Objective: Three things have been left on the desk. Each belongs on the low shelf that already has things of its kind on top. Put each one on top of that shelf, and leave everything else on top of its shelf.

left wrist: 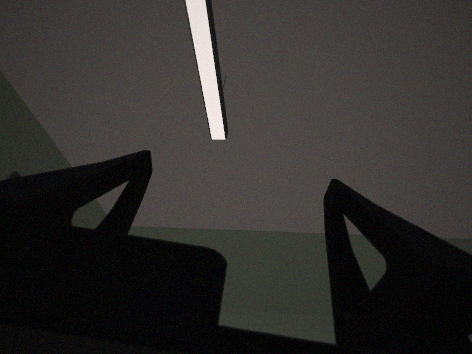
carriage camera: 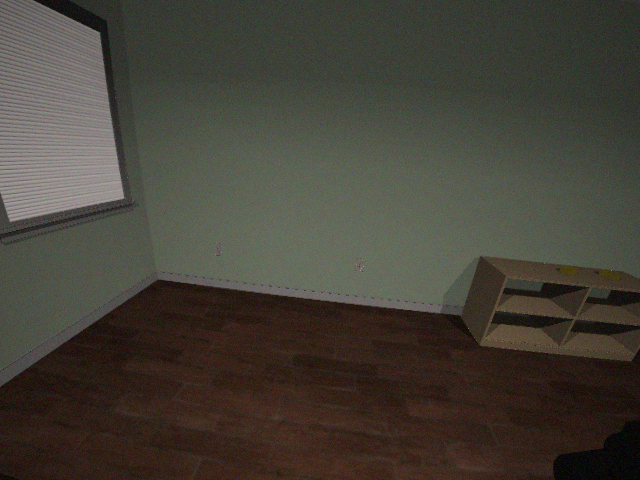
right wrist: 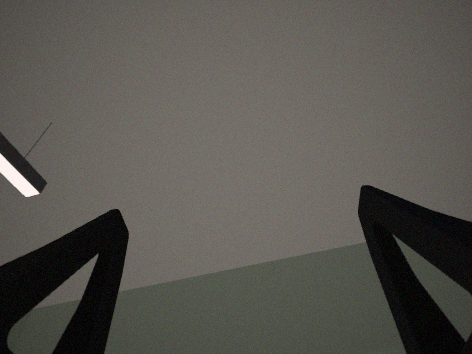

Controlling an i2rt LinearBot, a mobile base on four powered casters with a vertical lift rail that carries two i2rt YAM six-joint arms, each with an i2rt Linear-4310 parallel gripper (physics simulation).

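Frame: origin at the left arm's base, x ahead, y left, z up, level; centimetres.
Where they show: left gripper, fingertip midpoint: (left wrist: 239, 174); right gripper, fingertip midpoint: (right wrist: 238, 210).
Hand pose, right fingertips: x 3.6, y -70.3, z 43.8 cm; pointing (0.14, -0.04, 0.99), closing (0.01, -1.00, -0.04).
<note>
After its pixels a point has its place.
A low wooden shelf (carriage camera: 474, 304) {x 150.0, y -178.6, z -62.6 cm} with open compartments stands against the wall at the right of the carriage view. Two yellow things, one (carriage camera: 568, 270) {x 132.0, y -230.4, z -20.4 cm} nearer its middle and another (carriage camera: 608, 274) {x 129.1, y -264.6, z -21.1 cm} further right, lie on its top; they are too small to name. The desk and the three things left on it do not show in these views. My left gripper (left wrist: 239, 174) {x 4.2, y -0.3, z 44.1 cm} is open and empty, its fingers wide apart and pointing up towards the ceiling. My right gripper (right wrist: 238, 210) {x 3.6, y -70.3, z 43.8 cm} is open and empty too, also facing the ceiling and the upper wall.
A window with blinds (carriage camera: 56, 113) {x 148.8, y 119.3, z 59.0 cm} is on the wall at the left of the carriage view. A green wall (carriage camera: 310, 180) {x 187.8, y -37.6, z 23.4 cm} with two outlets rises behind the wooden floor (carriage camera: 289, 392) {x 88.8, y -31.3, z -85.0 cm}. A dark part of my right arm (carriage camera: 604, 459) {x 3.0, y -69.0, z 14.3 cm} shows at the bottom right. A ceiling lamp (left wrist: 207, 75) {x 37.9, y 15.6, z 122.6 cm} (right wrist: 20, 177) {x 56.9, y 10.8, z 122.6 cm} hangs overhead.
</note>
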